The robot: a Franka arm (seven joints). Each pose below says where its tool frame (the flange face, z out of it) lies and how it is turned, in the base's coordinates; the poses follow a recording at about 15 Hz.
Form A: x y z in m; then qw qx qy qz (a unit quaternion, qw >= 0).
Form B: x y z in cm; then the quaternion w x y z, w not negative. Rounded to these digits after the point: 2 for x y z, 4 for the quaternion.
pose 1, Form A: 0.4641 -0.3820 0.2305 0.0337 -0.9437 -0.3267 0.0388
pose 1, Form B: 46.41 -38.20 23.05 0.0337 -0.9437 -0.3267 0.0388
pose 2, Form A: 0.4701 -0.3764 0.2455 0.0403 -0.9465 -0.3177 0.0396
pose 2, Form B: 47.01 -37.64 24.55 0.0403 -0.9465 -0.3177 0.0396
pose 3, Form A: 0.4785 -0.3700 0.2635 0.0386 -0.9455 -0.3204 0.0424
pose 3, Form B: 47.85 -37.00 26.35 0.0386 -0.9455 -0.3204 0.0424
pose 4, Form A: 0.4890 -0.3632 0.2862 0.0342 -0.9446 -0.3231 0.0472
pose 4, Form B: 48.90 -36.32 28.62 0.0342 -0.9446 -0.3231 0.0472
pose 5, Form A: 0.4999 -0.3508 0.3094 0.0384 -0.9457 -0.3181 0.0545
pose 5, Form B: 49.99 -35.08 30.94 0.0384 -0.9457 -0.3181 0.0545
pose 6, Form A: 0.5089 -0.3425 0.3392 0.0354 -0.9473 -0.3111 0.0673
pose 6, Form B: 50.89 -34.25 33.92 0.0354 -0.9473 -0.3111 0.0673
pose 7, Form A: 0.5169 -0.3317 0.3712 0.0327 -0.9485 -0.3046 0.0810
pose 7, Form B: 51.69 -33.17 37.12 0.0327 -0.9485 -0.3046 0.0810
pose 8, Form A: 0.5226 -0.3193 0.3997 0.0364 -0.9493 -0.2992 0.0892
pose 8, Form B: 52.26 -31.93 39.97 0.0364 -0.9493 -0.2992 0.0892
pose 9, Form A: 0.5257 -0.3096 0.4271 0.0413 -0.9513 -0.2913 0.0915
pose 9, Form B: 52.57 -30.96 42.71 0.0413 -0.9513 -0.2913 0.0915
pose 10, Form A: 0.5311 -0.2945 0.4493 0.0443 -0.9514 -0.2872 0.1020
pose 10, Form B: 53.11 -29.45 44.93 0.0443 -0.9514 -0.2872 0.1020
